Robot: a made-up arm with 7 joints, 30 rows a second.
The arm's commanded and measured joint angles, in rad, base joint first. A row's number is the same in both.
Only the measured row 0 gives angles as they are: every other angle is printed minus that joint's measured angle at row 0.
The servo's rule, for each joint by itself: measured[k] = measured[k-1] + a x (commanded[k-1-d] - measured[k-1]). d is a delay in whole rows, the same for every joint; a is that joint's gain. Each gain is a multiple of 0.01, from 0.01 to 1. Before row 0 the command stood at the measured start. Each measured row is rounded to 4 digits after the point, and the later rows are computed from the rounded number. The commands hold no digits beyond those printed.
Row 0, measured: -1.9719, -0.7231, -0.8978, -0.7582, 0.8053, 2.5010, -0.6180
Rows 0 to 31, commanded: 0.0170, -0.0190, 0.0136, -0.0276, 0.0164, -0.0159, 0.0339; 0.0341, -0.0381, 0.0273, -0.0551, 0.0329, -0.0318, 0.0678; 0.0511, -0.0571, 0.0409, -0.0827, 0.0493, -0.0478, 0.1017; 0.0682, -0.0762, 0.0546, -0.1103, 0.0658, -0.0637, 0.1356; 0.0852, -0.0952, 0.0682, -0.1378, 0.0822, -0.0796, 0.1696; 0.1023, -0.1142, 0.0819, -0.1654, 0.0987, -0.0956, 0.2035; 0.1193, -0.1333, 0.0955, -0.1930, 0.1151, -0.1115, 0.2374; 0.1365, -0.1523, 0.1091, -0.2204, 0.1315, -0.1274, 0.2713; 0.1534, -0.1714, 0.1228, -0.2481, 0.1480, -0.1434, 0.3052; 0.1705, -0.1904, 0.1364, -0.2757, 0.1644, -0.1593, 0.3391; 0.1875, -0.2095, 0.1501, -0.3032, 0.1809, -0.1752, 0.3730; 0.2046, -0.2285, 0.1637, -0.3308, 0.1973, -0.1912, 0.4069; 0.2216, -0.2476, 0.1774, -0.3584, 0.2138, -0.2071, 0.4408; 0.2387, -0.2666, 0.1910, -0.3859, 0.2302, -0.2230, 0.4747; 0.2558, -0.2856, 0.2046, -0.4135, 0.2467, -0.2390, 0.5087; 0.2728, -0.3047, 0.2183, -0.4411, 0.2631, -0.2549, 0.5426; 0.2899, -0.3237, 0.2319, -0.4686, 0.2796, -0.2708, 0.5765; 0.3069, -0.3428, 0.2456, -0.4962, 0.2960, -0.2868, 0.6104; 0.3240, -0.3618, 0.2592, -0.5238, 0.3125, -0.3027, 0.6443; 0.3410, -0.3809, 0.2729, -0.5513, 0.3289, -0.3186, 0.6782; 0.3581, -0.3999, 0.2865, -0.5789, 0.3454, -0.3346, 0.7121; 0.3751, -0.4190, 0.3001, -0.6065, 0.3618, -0.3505, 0.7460; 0.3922, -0.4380, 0.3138, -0.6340, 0.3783, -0.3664, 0.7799; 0.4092, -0.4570, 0.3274, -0.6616, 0.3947, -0.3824, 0.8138; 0.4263, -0.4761, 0.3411, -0.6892, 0.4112, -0.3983, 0.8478; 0.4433, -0.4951, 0.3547, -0.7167, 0.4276, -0.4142, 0.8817; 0.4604, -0.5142, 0.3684, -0.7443, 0.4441, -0.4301, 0.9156; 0.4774, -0.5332, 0.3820, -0.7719, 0.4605, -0.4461, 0.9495; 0.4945, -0.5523, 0.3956, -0.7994, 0.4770, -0.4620, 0.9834; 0.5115, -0.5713, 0.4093, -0.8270, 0.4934, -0.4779, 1.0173; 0.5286, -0.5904, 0.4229, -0.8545, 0.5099, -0.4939, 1.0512; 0.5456, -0.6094, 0.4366, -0.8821, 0.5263, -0.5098, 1.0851
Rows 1 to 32, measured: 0.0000, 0.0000, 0.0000, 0.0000, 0.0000, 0.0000, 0.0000; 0.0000, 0.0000, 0.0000, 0.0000, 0.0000, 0.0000, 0.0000; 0.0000, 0.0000, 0.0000, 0.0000, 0.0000, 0.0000, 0.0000; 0.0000, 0.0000, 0.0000, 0.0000, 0.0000, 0.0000, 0.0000; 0.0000, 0.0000, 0.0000, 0.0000, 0.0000, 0.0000, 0.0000; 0.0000, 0.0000, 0.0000, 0.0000, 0.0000, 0.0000, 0.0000; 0.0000, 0.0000, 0.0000, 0.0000, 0.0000, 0.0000, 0.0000; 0.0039, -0.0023, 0.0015, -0.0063, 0.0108, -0.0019, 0.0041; 0.0108, -0.0066, 0.0043, -0.0175, 0.0254, -0.0055, 0.0117; 0.0201, -0.0127, 0.0083, -0.0325, 0.0412, -0.0106, 0.0225; 0.0312, -0.0203, 0.0134, -0.0504, 0.0574, -0.0170, 0.0361; 0.0436, -0.0293, 0.0194, -0.0705, 0.0738, -0.0245, 0.0521; 0.0571, -0.0395, 0.0263, -0.0923, 0.0902, -0.0330, 0.0703; 0.0714, -0.0508, 0.0339, -0.1155, 0.1066, -0.0424, 0.0904; 0.0864, -0.0630, 0.0422, -0.1396, 0.1230, -0.0526, 0.1121; 0.1018, -0.0760, 0.0511, -0.1646, 0.1395, -0.0635, 0.1353; 0.1176, -0.0897, 0.0605, -0.1902, 0.1559, -0.0750, 0.1598; 0.1337, -0.1041, 0.0704, -0.2162, 0.1724, -0.0870, 0.1854; 0.1500, -0.1190, 0.0807, -0.2426, 0.1888, -0.0995, 0.2120; 0.1665, -0.1344, 0.0913, -0.2692, 0.2053, -0.1124, 0.2395; 0.1831, -0.1503, 0.1023, -0.2960, 0.2217, -0.1257, 0.2677; 0.1998, -0.1665, 0.1136, -0.3230, 0.2382, -0.1393, 0.2966; 0.2166, -0.1831, 0.1251, -0.3502, 0.2546, -0.1532, 0.3261; 0.2335, -0.2000, 0.1368, -0.3774, 0.2711, -0.1673, 0.3561; 0.2504, -0.2171, 0.1488, -0.4047, 0.2875, -0.1816, 0.3866; 0.2673, -0.2345, 0.1609, -0.4321, 0.3040, -0.1961, 0.4175; 0.2843, -0.2521, 0.1732, -0.4595, 0.3204, -0.2108, 0.4488; 0.3013, -0.2698, 0.1857, -0.4870, 0.3369, -0.2257, 0.4804; 0.3183, -0.2877, 0.1983, -0.5145, 0.3533, -0.2407, 0.5123; 0.3353, -0.3057, 0.2110, -0.5420, 0.3698, -0.2558, 0.5444; 0.3523, -0.3239, 0.2238, -0.5695, 0.3862, -0.2710, 0.5767; 0.3693, -0.3422, 0.2367, -0.5970, 0.4027, -0.2863, 0.6092
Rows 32 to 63, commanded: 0.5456, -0.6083, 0.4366, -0.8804, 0.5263, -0.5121, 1.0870; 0.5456, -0.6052, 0.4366, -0.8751, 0.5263, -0.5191, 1.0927; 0.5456, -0.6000, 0.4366, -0.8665, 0.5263, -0.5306, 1.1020; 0.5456, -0.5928, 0.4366, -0.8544, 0.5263, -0.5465, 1.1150; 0.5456, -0.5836, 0.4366, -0.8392, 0.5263, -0.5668, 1.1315; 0.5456, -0.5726, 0.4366, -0.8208, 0.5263, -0.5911, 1.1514; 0.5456, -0.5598, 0.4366, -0.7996, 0.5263, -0.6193, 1.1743; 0.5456, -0.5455, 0.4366, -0.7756, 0.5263, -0.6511, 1.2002; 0.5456, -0.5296, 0.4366, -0.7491, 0.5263, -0.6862, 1.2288; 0.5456, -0.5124, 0.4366, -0.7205, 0.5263, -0.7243, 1.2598; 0.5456, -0.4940, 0.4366, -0.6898, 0.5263, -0.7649, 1.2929; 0.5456, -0.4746, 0.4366, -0.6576, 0.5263, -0.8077, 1.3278; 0.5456, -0.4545, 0.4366, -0.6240, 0.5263, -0.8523, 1.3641; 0.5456, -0.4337, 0.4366, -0.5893, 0.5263, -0.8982, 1.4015; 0.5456, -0.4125, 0.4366, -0.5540, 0.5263, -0.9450, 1.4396; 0.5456, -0.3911, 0.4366, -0.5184, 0.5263, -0.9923, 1.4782; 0.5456, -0.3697, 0.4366, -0.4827, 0.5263, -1.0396, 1.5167; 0.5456, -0.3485, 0.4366, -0.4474, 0.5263, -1.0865, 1.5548; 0.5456, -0.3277, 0.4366, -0.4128, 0.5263, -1.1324, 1.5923; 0.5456, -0.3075, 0.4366, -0.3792, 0.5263, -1.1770, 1.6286; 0.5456, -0.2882, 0.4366, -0.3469, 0.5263, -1.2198, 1.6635; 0.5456, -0.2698, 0.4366, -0.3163, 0.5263, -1.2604, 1.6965; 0.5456, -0.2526, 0.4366, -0.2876, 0.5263, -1.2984, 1.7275; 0.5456, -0.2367, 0.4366, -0.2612, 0.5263, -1.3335, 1.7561; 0.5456, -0.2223, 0.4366, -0.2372, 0.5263, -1.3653, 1.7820; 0.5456, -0.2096, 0.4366, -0.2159, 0.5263, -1.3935, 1.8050; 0.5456, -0.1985, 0.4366, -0.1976, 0.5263, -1.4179, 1.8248; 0.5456, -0.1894, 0.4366, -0.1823, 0.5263, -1.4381, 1.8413; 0.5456, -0.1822, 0.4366, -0.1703, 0.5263, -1.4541, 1.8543; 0.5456, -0.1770, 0.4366, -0.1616, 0.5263, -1.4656, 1.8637; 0.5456, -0.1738, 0.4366, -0.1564, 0.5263, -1.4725, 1.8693; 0.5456, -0.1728, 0.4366, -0.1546, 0.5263, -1.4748, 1.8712
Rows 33 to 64, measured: 0.3863, -0.3605, 0.2497, -0.6245, 0.4191, -0.3016, 0.6419; 0.4033, -0.3789, 0.2628, -0.6521, 0.4356, -0.3170, 0.6747; 0.4203, -0.3974, 0.2759, -0.6797, 0.4520, -0.3325, 0.7077; 0.4374, -0.4160, 0.2891, -0.7072, 0.4685, -0.3480, 0.7408; 0.4544, -0.4346, 0.3023, -0.7348, 0.4849, -0.3636, 0.7740; 0.4715, -0.4533, 0.3156, -0.7623, 0.5014, -0.3792, 0.8073; 0.4885, -0.4720, 0.3289, -0.7899, 0.5178, -0.3949, 0.8406; 0.5016, -0.4884, 0.3407, -0.8107, 0.5234, -0.4090, 0.8702; 0.5117, -0.5024, 0.3512, -0.8255, 0.5253, -0.4222, 0.8969; 0.5195, -0.5141, 0.3606, -0.8349, 0.5260, -0.4352, 0.9215; 0.5255, -0.5235, 0.3690, -0.8394, 0.5262, -0.4486, 0.9447; 0.5301, -0.5307, 0.3764, -0.8394, 0.5263, -0.4628, 0.9671; 0.5337, -0.5357, 0.3830, -0.8351, 0.5263, -0.4782, 0.9892; 0.5364, -0.5386, 0.3889, -0.8269, 0.5263, -0.4951, 1.0114; 0.5385, -0.5394, 0.3941, -0.8151, 0.5263, -0.5138, 1.0341; 0.5401, -0.5382, 0.3988, -0.7999, 0.5263, -0.5345, 1.0575; 0.5414, -0.5351, 0.4030, -0.7816, 0.5263, -0.5573, 1.0818; 0.5424, -0.5302, 0.4067, -0.7605, 0.5263, -0.5822, 1.1071; 0.5431, -0.5235, 0.4100, -0.7368, 0.5263, -0.6093, 1.1336; 0.5437, -0.5152, 0.4129, -0.7109, 0.5263, -0.6385, 1.1613; 0.5441, -0.5054, 0.4155, -0.6829, 0.5263, -0.6697, 1.1901; 0.5444, -0.4943, 0.4178, -0.6533, 0.5263, -0.7027, 1.2200; 0.5447, -0.4819, 0.4199, -0.6223, 0.5263, -0.7375, 1.2510; 0.5449, -0.4684, 0.4217, -0.5902, 0.5263, -0.7738, 1.2829; 0.5451, -0.4540, 0.4233, -0.5574, 0.5263, -0.8113, 1.3155; 0.5452, -0.4388, 0.4248, -0.5241, 0.5263, -0.8498, 1.3487; 0.5453, -0.4230, 0.4261, -0.4908, 0.5263, -0.8891, 1.3823; 0.5454, -0.4068, 0.4273, -0.4577, 0.5263, -0.9288, 1.4160; 0.5454, -0.3904, 0.4283, -0.4252, 0.5263, -0.9686, 1.4497; 0.5454, -0.3739, 0.4292, -0.3936, 0.5263, -1.0082, 1.4830; 0.5454, -0.3574, 0.4300, -0.3631, 0.5263, -1.0472, 1.5158; 0.5454, -0.3412, 0.4307, -0.3341, 0.5263, -1.0854, 1.5477
